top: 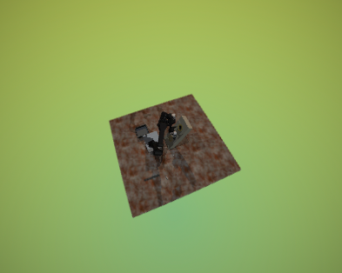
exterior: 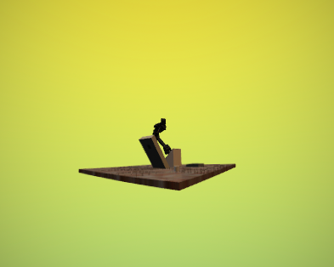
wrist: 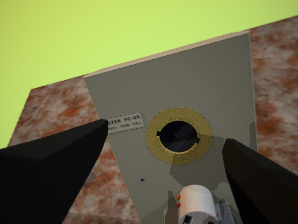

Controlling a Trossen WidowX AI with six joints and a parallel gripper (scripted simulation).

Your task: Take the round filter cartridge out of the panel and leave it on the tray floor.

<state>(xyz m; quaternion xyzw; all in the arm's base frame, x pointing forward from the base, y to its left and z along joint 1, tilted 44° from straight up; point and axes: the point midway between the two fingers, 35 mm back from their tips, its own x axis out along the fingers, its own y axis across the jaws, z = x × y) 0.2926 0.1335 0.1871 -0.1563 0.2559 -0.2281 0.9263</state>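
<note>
Right now my gripper tip is 17 cm above the round filter cartridge and 3 cm past it. From my gripper tip the other things lie so: service panel (19 cm below, 2 cm ahead); then grey tray (36 cm below, 32 cm to the left, 32 cm behind).
</note>
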